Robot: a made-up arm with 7 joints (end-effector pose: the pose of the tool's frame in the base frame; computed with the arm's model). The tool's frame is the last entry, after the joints. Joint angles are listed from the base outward.
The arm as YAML. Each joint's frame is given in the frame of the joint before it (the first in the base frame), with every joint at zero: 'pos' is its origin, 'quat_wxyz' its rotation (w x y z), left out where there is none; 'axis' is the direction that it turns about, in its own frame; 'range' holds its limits. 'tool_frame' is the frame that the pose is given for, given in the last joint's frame.
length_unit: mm
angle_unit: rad
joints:
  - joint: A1
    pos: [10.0, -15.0, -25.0]
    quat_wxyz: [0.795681, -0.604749, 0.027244, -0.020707]
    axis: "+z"
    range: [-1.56, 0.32]
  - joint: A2
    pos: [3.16, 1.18, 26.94]
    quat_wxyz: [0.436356, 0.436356, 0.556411, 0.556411]
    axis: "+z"
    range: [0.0, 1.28]
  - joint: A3
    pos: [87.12, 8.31, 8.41]
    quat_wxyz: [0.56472, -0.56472, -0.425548, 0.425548]
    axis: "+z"
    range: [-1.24, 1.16]
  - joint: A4
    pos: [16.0, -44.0, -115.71]
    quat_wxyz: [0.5, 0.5, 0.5, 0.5]
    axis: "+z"
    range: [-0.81, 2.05]
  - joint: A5
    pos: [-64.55, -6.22, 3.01]
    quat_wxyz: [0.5, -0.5, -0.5, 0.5]
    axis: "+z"
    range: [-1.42, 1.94]
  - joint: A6
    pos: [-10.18, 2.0, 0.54]
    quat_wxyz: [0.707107, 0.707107, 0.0, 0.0]
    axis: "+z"
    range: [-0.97, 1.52]
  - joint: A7
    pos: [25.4, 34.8, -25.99]
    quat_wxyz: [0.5, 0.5, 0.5, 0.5]
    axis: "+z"
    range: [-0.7, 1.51]
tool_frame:
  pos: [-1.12, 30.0, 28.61]
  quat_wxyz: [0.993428, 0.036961, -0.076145, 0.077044]
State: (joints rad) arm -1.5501 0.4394 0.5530 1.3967 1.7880 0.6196 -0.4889
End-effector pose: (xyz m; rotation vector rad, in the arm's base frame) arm 0.3395 0.1190 -0.0174 1.3836 0.7928 0.2075
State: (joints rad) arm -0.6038 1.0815 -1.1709 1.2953 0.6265 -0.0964 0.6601
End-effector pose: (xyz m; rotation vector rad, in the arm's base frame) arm 0.1352 0.1995 -0.1683 2.3837 0.2278 -0.5054
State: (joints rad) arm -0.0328 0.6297 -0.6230 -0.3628 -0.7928 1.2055 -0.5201
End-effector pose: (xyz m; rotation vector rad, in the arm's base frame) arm 0.1198 0.0510 -0.2378 -0.2099 1.3534 -1.1257
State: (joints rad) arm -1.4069 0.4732 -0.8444 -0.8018 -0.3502 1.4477 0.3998
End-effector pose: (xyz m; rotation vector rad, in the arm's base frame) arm 0.1861 -0.0603 0.0171 0.9804 -0.6130 -0.3853
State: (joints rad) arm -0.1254 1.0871 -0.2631 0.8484 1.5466 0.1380 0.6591
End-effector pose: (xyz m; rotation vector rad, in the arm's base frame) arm 0.0982 0.2396 -0.1690 2.7403 -0.0868 -0.6233
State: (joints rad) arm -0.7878 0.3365 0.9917 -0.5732 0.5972 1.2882 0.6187
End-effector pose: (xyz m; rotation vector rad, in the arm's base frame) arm 0.1622 0.1972 -0.0443 0.1714 0.2093 2.0808
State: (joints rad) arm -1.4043 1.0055 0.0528 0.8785 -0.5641 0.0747 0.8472
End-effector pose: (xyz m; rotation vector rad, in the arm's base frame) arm 0.1970 0.1845 0.1031 -0.0385 -0.5135 1.4234
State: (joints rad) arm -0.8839 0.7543 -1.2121 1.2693 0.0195 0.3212 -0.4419
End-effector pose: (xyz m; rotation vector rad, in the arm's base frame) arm 0.2508 0.1395 -0.1941 1.4544 1.2086 -0.4103
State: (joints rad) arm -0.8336 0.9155 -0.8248 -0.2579 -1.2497 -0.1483 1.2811
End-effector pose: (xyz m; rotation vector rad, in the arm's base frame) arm 0.1863 0.0965 -0.0346 -0.0972 0.0208 0.5512
